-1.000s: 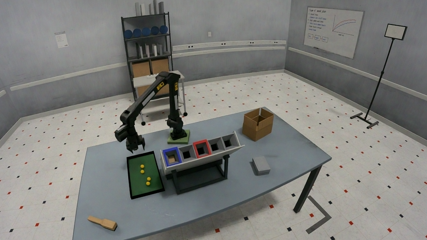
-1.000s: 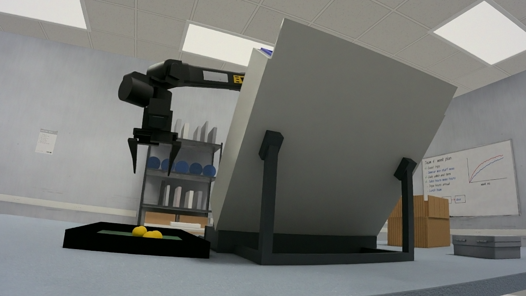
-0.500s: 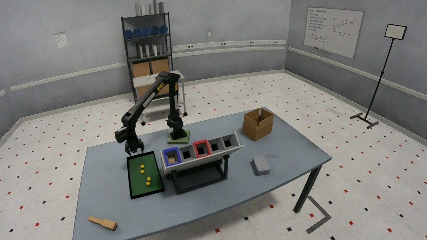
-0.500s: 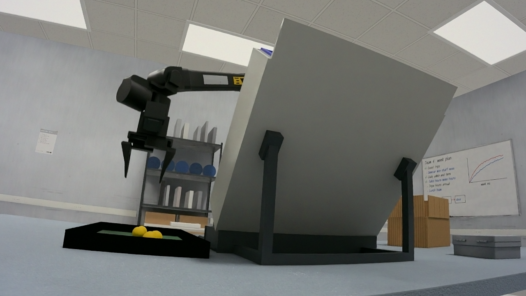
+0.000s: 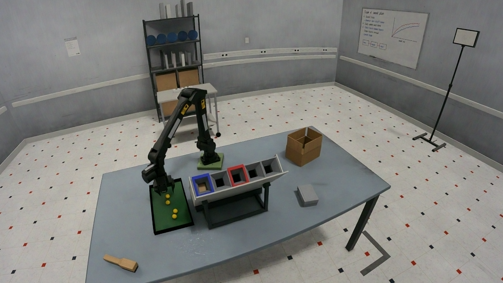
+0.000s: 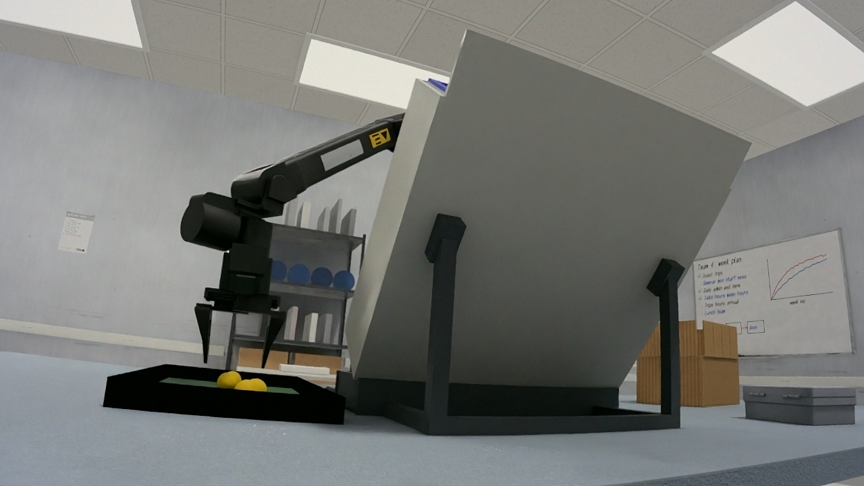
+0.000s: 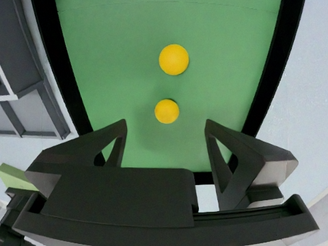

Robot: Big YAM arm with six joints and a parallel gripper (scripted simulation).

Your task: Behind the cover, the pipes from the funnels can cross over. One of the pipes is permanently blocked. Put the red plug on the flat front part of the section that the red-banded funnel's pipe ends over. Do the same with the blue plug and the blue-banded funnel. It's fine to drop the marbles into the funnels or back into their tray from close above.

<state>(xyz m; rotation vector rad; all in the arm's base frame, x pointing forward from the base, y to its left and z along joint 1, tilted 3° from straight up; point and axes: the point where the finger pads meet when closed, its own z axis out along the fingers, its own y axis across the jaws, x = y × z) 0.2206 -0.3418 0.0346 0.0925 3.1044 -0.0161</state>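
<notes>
My gripper is now 60 mm short of the green tray and 40 mm above it. From my hand the other things lie so: blue band 340 mm ahead, 270 mm above, 160 mm to the left; then cover 320 mm to the left, 200 mm ahead, 160 mm above; then red band 350 mm ahead, 310 mm to the left, 270 mm above.
</notes>
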